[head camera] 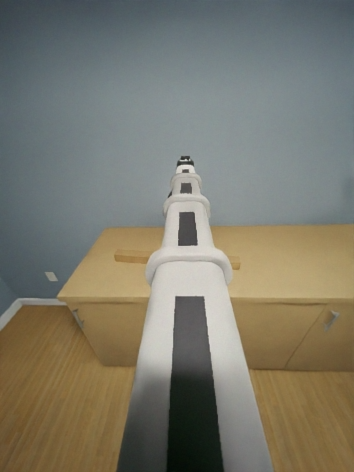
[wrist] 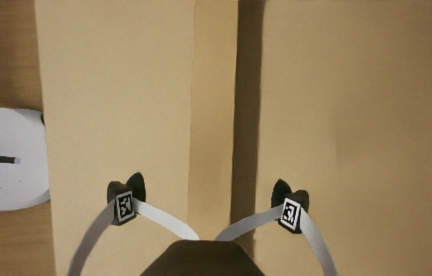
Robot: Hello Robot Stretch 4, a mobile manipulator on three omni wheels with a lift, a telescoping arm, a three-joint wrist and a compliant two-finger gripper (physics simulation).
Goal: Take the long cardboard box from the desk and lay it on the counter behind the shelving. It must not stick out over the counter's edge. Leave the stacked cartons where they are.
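Places are measured from the robot's base along level axes (x back, y up, z left), in metres.
Where they show: hand, tool point: point(wrist: 208, 197).
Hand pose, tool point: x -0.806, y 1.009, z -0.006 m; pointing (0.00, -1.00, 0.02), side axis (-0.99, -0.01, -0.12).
Note:
After its pixels a point has its place.
The long cardboard box point(head camera: 131, 256) {x -0.813, y 0.928, z 0.284 m} point(wrist: 212, 120) {x -0.814, y 0.933, z 0.063 m} lies on the counter point(head camera: 280, 270) {x -0.754, y 0.883, z -0.463 m} point(wrist: 120, 100) {x -0.696, y 0.882, z 0.099 m}. In the head camera view it runs left to right, with both ends over the counter top and its middle hidden behind my arm. In the wrist view it runs up and down, with counter top on both sides and a dark shadow strip along its right side. My gripper point(wrist: 209, 199) {x -0.806, y 1.009, z -0.006 m} is open above the box, its fingertips apart on either side and not touching it. The stacked cartons and the shelving do not show in either view.
A blue wall point(head camera: 280, 125) {x -1.208, y 1.473, z -0.499 m} stands behind the counter. Cabinet doors with handles point(head camera: 331, 320) form the counter's front. The wooden floor point(head camera: 45, 380) {x -0.575, y -0.027, z 1.022 m} point(wrist: 17, 60) {x 0.063, y -0.027, z 0.446 m} lies in front. The robot's round white base point(wrist: 22, 175) {x -0.070, y 0.187, z -0.062 m} shows at the left of the wrist view, beside the counter's edge.

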